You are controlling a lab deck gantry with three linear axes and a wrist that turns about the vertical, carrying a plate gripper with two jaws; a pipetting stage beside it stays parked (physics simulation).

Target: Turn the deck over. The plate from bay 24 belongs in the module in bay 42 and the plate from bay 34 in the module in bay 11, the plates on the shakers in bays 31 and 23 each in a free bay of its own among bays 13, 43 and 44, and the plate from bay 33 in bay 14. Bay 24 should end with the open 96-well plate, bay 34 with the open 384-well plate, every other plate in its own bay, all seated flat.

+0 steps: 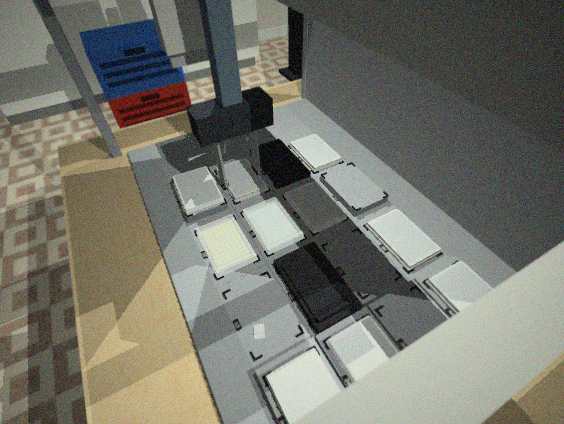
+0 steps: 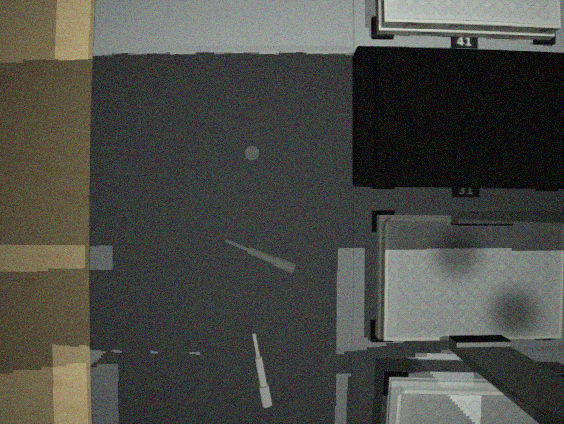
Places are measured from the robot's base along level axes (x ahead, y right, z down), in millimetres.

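Pixels of known places: gripper, fingertip midpoint: (image 1: 240, 176) (image 2: 476, 280); robot's base at its link origin: (image 1: 174, 186).
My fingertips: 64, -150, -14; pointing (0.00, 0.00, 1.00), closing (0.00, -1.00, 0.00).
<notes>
Ahead of a thing's pixels: the offset from my fingertips to its top centre, as dx, dy, dz. "spot": to the spot under its first point.
My gripper (image 1: 239, 177) (image 2: 480, 281) is down at bay 21, its jaws at the long edges of the pale 96-well plate {+0, -1, +0} (image 1: 244, 186) (image 2: 425, 295), and looks shut on it. The plate looks level within its bay. A clear-rimmed plate {+2, +107, -19} (image 1: 198, 189) (image 2: 430, 405) sits in bay 11. The shakers in bay 31 {-4, -108, -17} (image 1: 283, 162) (image 2: 450, 120) and bay 23 {+332, -2, -17} (image 1: 316, 287) are black; whether plates sit on them is hard to tell. A grey cut-corner piece {spot: +168, -214, -5} (image 1: 354, 186) is at bay 42. White plates sit in bay 43 {spot: +335, -211, +0} (image 1: 404, 238), bay 44 {spot: +464, -212, -14} (image 1: 459, 284), bay 24 {spot: +455, +5, -15} (image 1: 356, 342) and bay 14 {spot: +463, +106, -15} (image 1: 302, 382).
A yellowish plate {+164, +107, +0} (image 1: 227, 245) is in bay 12, a pale plate {+164, +0, +0} (image 1: 272, 225) in bay 22, a shadowed plate {+164, -107, +0} (image 1: 315, 206) in bay 32 and a white plate {+0, -214, +0} (image 1: 316, 151) (image 2: 470, 11) in bay 41. Two thin pale rods {-146, -15, +7} (image 2: 261, 257) {-145, +65, +7} (image 2: 262, 372) lie left of the bays.
</notes>
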